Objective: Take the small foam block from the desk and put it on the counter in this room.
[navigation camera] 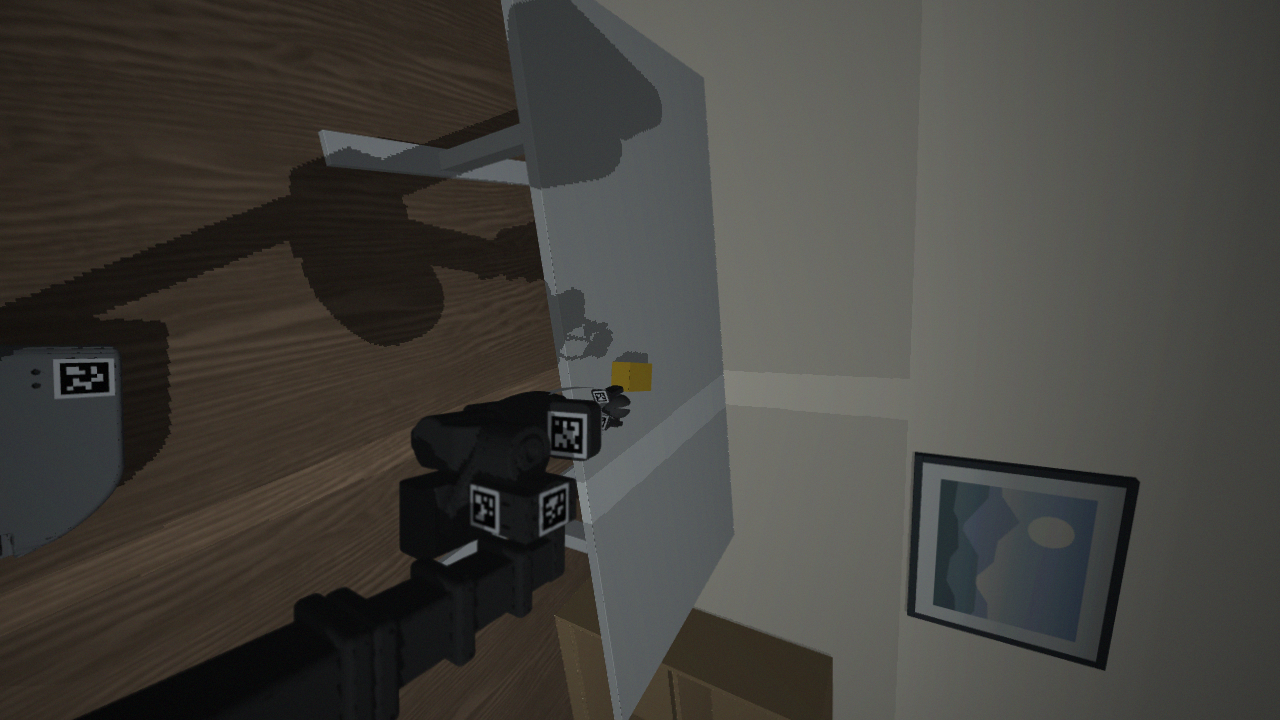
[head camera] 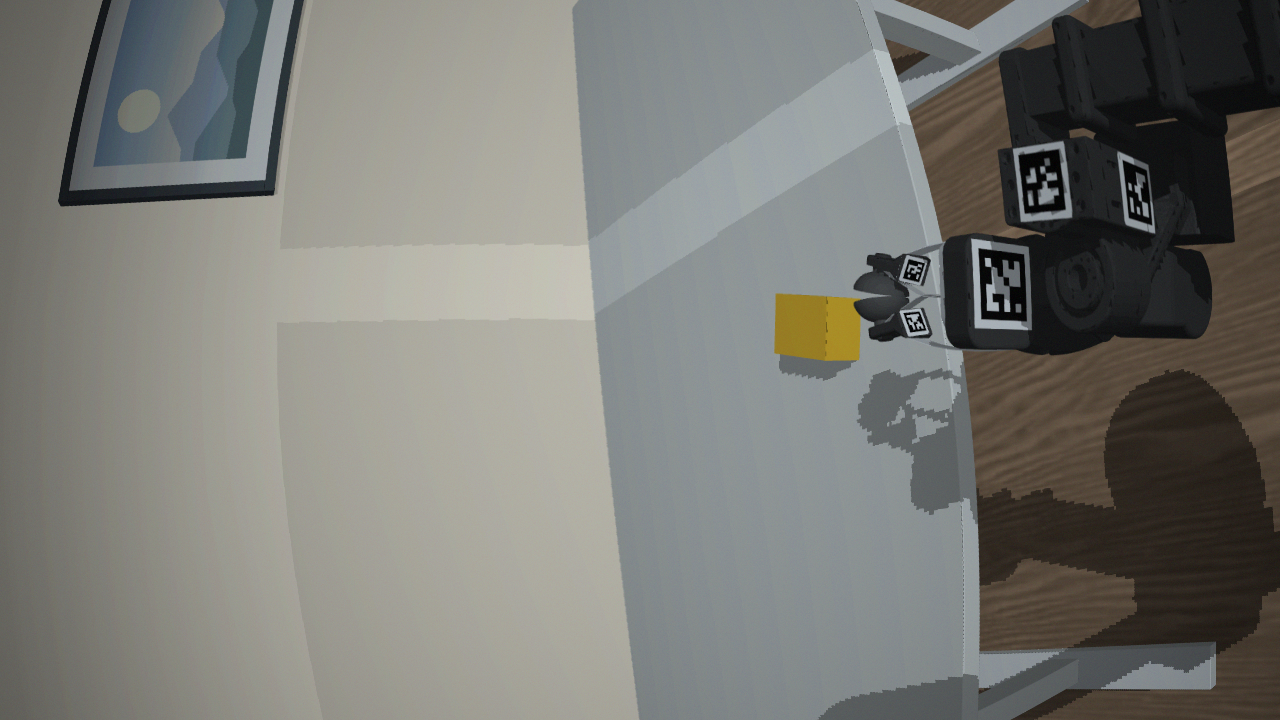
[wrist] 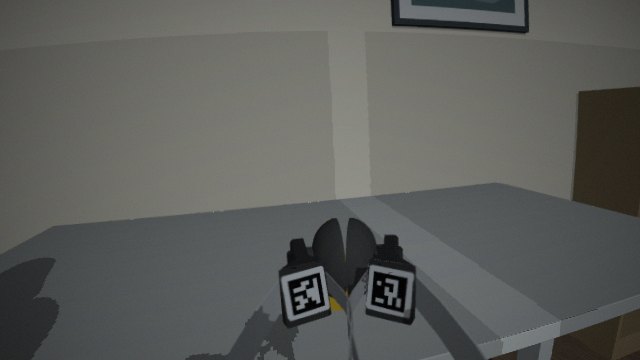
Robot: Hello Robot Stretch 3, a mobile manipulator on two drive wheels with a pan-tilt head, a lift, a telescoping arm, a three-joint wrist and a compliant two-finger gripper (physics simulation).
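Frame: origin at the robot's base, x ahead, y left, z up, level; centimetres.
Seen in the pictures: gripper, fingertip midpoint: (navigation camera: 623, 404) (head camera: 864, 297).
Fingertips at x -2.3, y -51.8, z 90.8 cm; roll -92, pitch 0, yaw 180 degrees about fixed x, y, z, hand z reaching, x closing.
Note:
A point is followed by its place in that frame.
The yellow foam block (head camera: 801, 326) {y -79.7, x -0.7, z 76.6 cm} (navigation camera: 631, 376) {y -76.2, x -0.4, z 76.6 cm} (wrist: 335, 304) sits on the grey desk (head camera: 760, 537) {y -93.2, x 23.1, z 72.1 cm} (navigation camera: 653, 268) {y -92.5, x 24.4, z 72.1 cm} (wrist: 150, 250). In the wrist view most of it is hidden behind my fingers. My gripper (head camera: 878, 296) {y -51.8, x -2.3, z 90.8 cm} (navigation camera: 619, 409) {y -51.8, x -2.3, z 90.8 cm} (wrist: 343, 245) {y -51.8, x -2.3, z 90.8 cm} is above the desk near its front edge. Its two dark fingertips are nearly together, with nothing between them. In the head view the fingertips slightly overlap the block's near side; the block is not held. A counter cannot be made out for certain.
Brown wooden furniture (navigation camera: 760, 649) {y -157.3, x -105.3, z 82.5 cm} (wrist: 607, 150) stands beyond one end of the desk. A framed picture (head camera: 179, 89) {y -150.5, x -44.7, z 150.2 cm} (navigation camera: 1020, 537) {y -150.3, x -43.7, z 152.3 cm} (wrist: 460, 15) hangs on the wall. White desk legs (head camera: 1100, 667) (navigation camera: 384, 154) reach over the wooden floor. My arm (navigation camera: 358, 644) {y -11.2, x -7.8, z 103.2 cm} extends toward the desk.

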